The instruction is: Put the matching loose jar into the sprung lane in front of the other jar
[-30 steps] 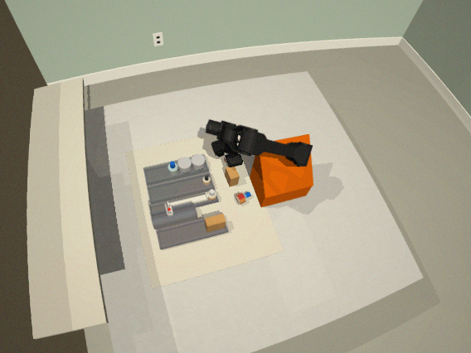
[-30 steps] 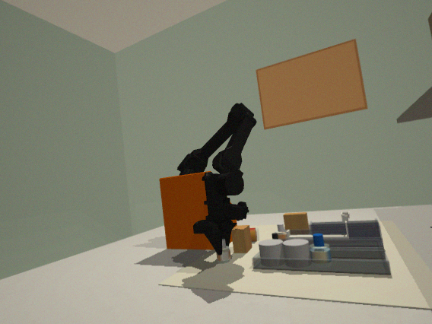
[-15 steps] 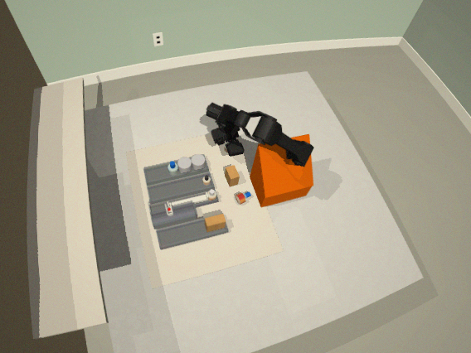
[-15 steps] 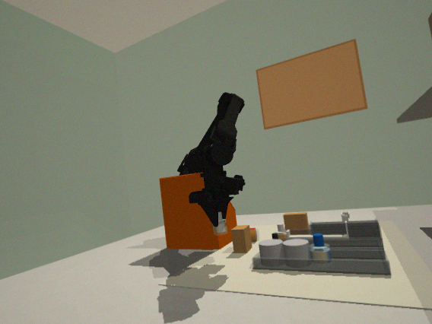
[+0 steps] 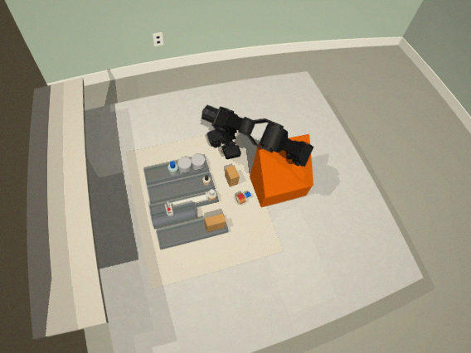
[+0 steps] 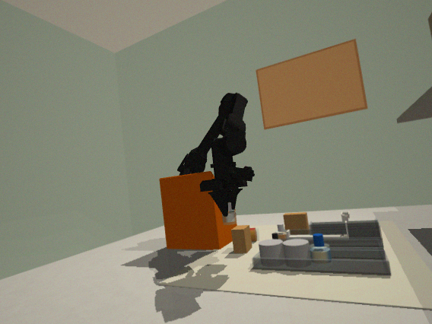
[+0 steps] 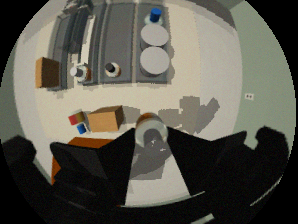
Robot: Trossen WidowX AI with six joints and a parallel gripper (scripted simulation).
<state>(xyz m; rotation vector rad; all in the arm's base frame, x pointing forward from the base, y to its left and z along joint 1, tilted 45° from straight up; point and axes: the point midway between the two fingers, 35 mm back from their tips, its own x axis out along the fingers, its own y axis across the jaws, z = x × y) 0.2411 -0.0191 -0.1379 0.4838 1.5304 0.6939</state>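
My gripper tip is now 50 mm past the jar, 190 mm to the right of it and 100 mm above it. The rest, counted from my gripper tip: grey lane rack (230 mm ahead, 200 mm to the left, 100 mm below); white pusher rod (190 mm ahead, 200 mm to the left, 70 mm below); cardboard box (90 mm ahead, 290 mm to the left, 80 mm below).
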